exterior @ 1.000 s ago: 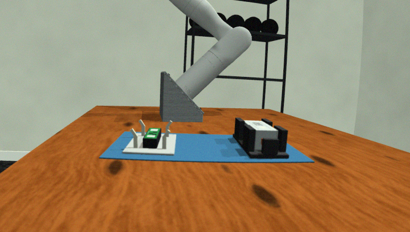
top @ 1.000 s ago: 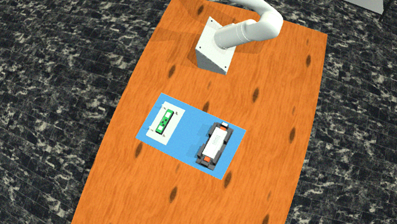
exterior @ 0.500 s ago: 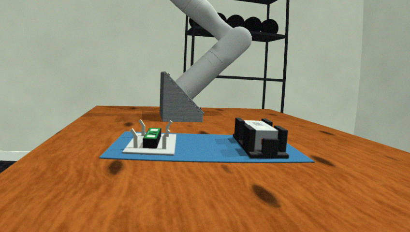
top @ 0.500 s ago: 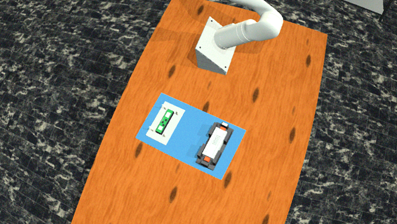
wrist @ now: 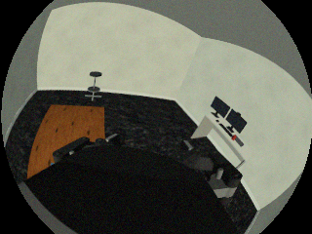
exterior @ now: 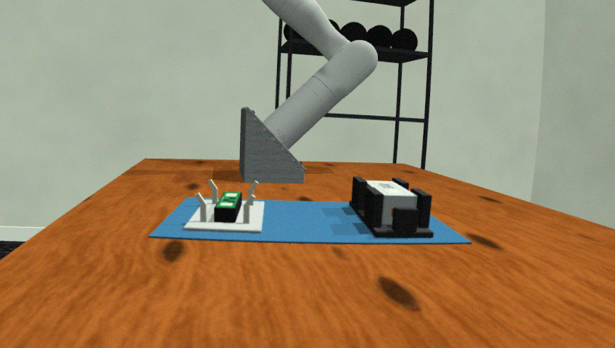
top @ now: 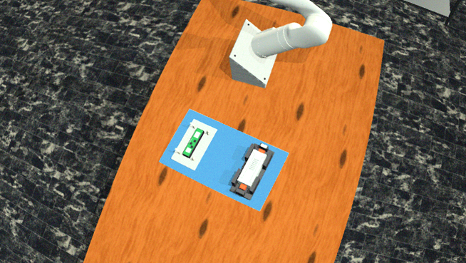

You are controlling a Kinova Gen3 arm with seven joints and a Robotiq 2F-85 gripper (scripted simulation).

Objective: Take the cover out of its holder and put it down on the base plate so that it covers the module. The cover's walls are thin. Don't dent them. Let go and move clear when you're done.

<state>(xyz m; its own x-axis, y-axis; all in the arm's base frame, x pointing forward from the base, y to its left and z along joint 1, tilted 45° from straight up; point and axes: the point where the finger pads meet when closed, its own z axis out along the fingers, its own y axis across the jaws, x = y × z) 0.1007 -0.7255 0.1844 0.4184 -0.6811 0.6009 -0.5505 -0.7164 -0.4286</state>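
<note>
My gripper is now 280 mm short of the cover, 450 mm to the right of it and 690 mm above it.
</note>
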